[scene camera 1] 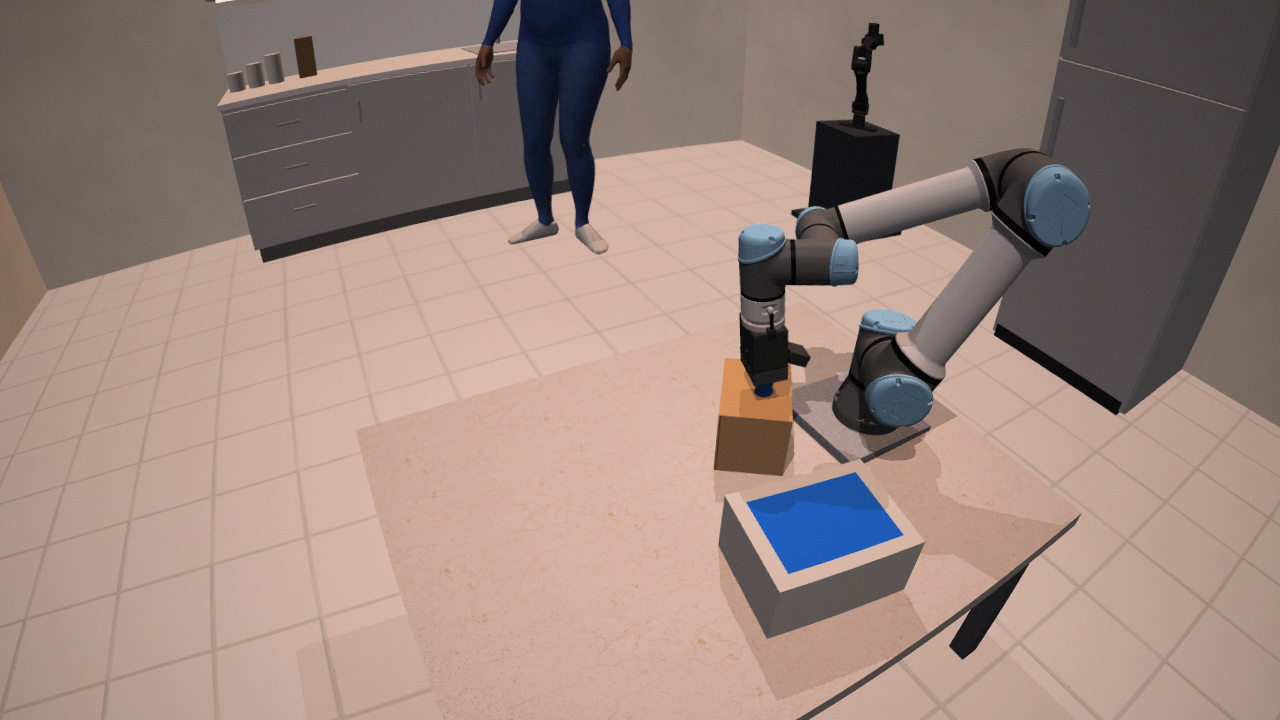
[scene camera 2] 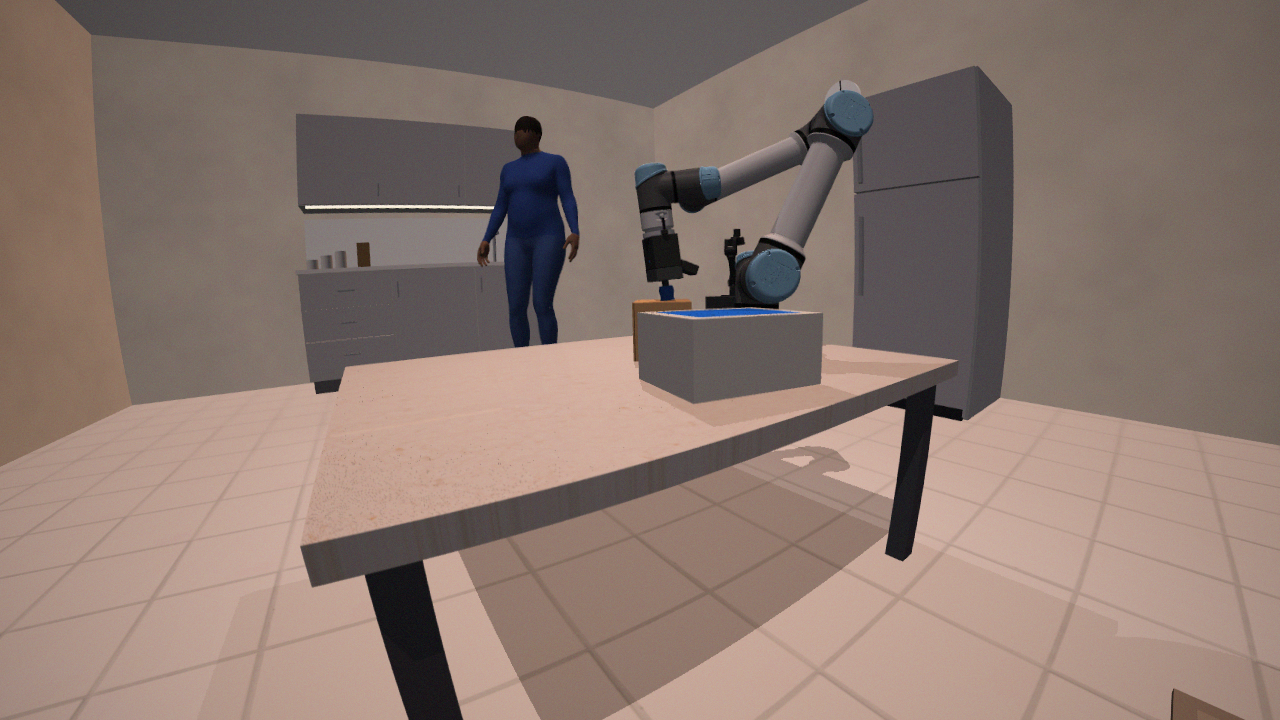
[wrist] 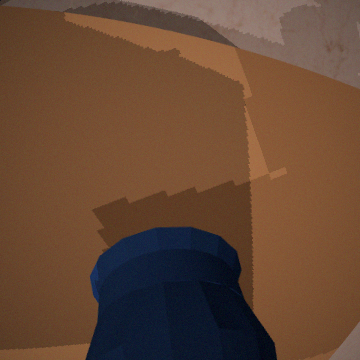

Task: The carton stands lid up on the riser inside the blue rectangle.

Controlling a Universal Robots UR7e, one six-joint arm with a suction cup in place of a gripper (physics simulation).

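Frame: origin at the arm's base, x ahead, y left, z up, level; metres.
Seen in the pictures: hand, tool point: (scene camera 1: 763, 391) (scene camera 2: 667, 300) (wrist: 166, 282); arm's base, link origin: (scene camera 1: 866, 412).
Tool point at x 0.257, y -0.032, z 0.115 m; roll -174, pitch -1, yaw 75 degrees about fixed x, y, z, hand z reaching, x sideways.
Observation:
Offsets run from my tool point to a thing's top centre. Level surfaces: height alone.
The brown carton {dx +0.005, dy -0.016, dz -0.001 m} (scene camera 1: 752, 439) (scene camera 2: 657, 305) (wrist: 143, 125) stands on the table {dz -0.131 m} (scene camera 1: 536, 537) (scene camera 2: 536, 420) beside the arm's base, just behind the riser. The grey riser {dx +0.080, dy +0.303, dz -0.011 m} (scene camera 1: 832, 590) (scene camera 2: 729, 353) carries a blue rectangle {dx +0.080, dy +0.303, dz -0.011 m} (scene camera 1: 823, 519) (scene camera 2: 729, 312) on its top, and nothing stands on it. My suction cup (scene camera 1: 763, 390) (scene camera 2: 666, 293) (wrist: 168, 250) points straight down and presses on the carton's top face, near its back edge. In the wrist view the carton's top fills nearly the whole picture. The carton's bottom rests on the table.
A person in blue (scene camera 1: 559, 116) (scene camera 2: 532, 242) stands on the floor beyond the table, by a grey counter (scene camera 1: 357, 152). A grey fridge (scene camera 1: 1155, 196) (scene camera 2: 930, 242) stands to the right. A black pedestal (scene camera 1: 855, 160) with a small arm stands behind the robot.

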